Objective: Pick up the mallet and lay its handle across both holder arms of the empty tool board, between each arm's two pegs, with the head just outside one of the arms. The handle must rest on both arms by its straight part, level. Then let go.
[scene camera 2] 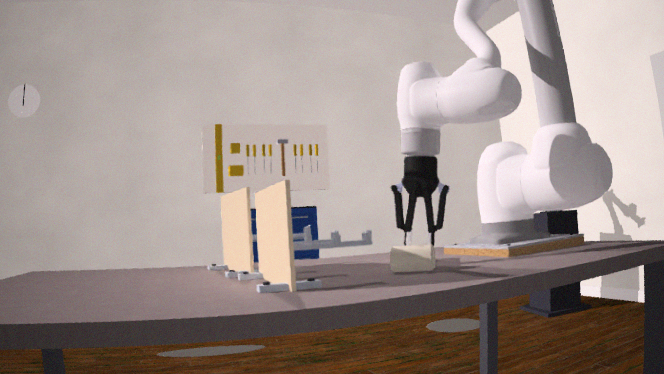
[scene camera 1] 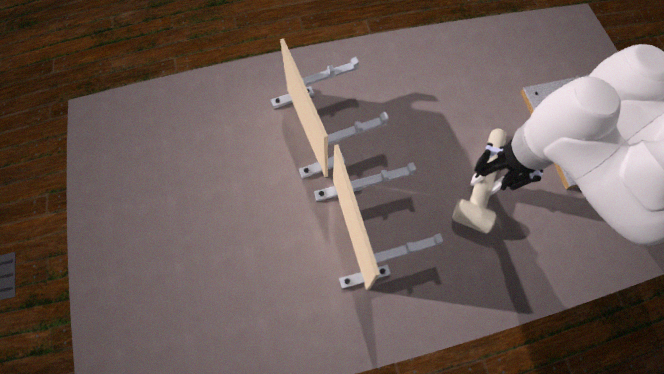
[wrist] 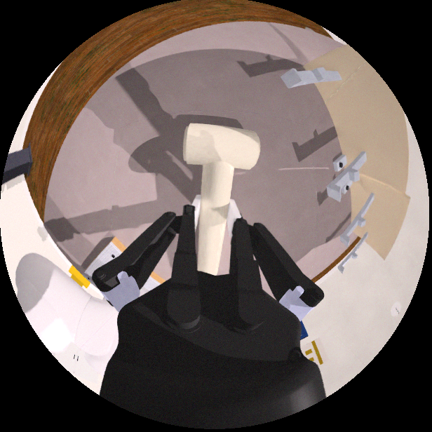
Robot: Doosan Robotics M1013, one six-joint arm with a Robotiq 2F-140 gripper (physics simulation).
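Note:
The cream mallet (scene camera 1: 474, 216) (scene camera 2: 412, 259) (wrist: 222, 146) lies on the table, its head toward the front edge in scene camera 1. My gripper (scene camera 1: 486, 183) (scene camera 2: 420, 241) (wrist: 213, 204) points down and is shut on the mallet's handle, one finger on each side, a short way behind the head. Two upright tool boards stand to the left: a near one (scene camera 1: 356, 220) (scene camera 2: 274, 235) (wrist: 375, 115) and a far one (scene camera 1: 305, 105) (scene camera 2: 236, 230). Each has two grey holder arms with a middle peg and a tip peg. No tool shows on any arm.
The boards stand on grey feet with dark bolts. The arms of the near board (scene camera 1: 382, 177) (scene camera 1: 410, 247) reach toward the mallet, above the grey table top (scene camera 1: 190, 210). The robot's base plate (scene camera 2: 480, 251) is at the right. A picture of tools (scene camera 2: 310, 150) hangs on the wall.

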